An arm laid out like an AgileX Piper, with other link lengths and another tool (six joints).
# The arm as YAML. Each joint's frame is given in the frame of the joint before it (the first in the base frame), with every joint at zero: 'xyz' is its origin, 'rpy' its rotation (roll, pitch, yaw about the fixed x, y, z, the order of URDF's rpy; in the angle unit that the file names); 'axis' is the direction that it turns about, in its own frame. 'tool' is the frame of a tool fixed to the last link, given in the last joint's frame.
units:
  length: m
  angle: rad
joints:
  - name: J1
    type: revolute
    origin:
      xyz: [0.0, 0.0, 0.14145]
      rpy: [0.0, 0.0, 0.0]
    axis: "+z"
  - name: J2
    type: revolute
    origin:
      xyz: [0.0, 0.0, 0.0]
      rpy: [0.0, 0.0, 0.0]
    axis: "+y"
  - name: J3
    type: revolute
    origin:
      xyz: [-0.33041, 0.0, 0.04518]
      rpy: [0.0, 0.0, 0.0]
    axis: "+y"
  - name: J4
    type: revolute
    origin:
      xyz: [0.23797, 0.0, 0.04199]
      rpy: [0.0, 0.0, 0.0]
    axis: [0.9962, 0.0, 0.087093]
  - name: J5
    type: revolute
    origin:
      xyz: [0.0, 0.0, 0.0]
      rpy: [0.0, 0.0, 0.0]
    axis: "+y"
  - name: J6
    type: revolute
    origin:
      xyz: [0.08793, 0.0, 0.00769]
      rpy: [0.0, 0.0, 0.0]
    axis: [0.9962, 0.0, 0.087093]
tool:
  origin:
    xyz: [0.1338, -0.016, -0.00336]
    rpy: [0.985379, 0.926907, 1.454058]
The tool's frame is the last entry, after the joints.
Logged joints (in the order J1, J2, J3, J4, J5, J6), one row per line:
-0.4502 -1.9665 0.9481 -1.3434 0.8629 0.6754
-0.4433 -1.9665 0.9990 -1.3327 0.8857 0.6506
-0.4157 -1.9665 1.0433 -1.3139 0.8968 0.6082
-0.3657 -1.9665 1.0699 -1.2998 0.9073 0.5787
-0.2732 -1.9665 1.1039 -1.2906 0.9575 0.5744
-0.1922 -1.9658 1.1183 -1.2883 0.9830 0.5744
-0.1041 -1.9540 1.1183 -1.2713 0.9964 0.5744
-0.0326 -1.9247 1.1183 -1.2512 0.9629 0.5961
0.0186 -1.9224 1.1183 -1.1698 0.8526 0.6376
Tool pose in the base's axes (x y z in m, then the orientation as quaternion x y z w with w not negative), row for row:
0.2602 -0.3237 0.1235 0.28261 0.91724 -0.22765 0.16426
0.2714 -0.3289 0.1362 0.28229 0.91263 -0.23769 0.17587
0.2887 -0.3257 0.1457 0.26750 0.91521 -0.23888 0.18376
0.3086 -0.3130 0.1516 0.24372 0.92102 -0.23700 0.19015
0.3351 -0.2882 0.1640 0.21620 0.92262 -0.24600 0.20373
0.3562 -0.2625 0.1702 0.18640 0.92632 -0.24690 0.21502
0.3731 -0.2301 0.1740 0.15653 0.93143 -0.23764 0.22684
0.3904 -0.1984 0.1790 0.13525 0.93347 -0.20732 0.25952
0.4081 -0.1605 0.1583 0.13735 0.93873 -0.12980 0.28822
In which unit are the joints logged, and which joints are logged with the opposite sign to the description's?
The joints are logged in radians. Opposite sign: J2, J3.
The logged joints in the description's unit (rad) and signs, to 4 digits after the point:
-0.4502 1.9665 -0.9481 -1.3434 0.8629 0.6754
-0.4433 1.9665 -0.9990 -1.3327 0.8857 0.6506
-0.4157 1.9665 -1.0433 -1.3139 0.8968 0.6082
-0.3657 1.9665 -1.0699 -1.2998 0.9073 0.5787
-0.2732 1.9665 -1.1039 -1.2906 0.9575 0.5744
-0.1922 1.9658 -1.1183 -1.2883 0.9830 0.5744
-0.1041 1.9540 -1.1183 -1.2713 0.9964 0.5744
-0.0326 1.9247 -1.1183 -1.2512 0.9629 0.5961
0.0186 1.9224 -1.1183 -1.1698 0.8526 0.6376

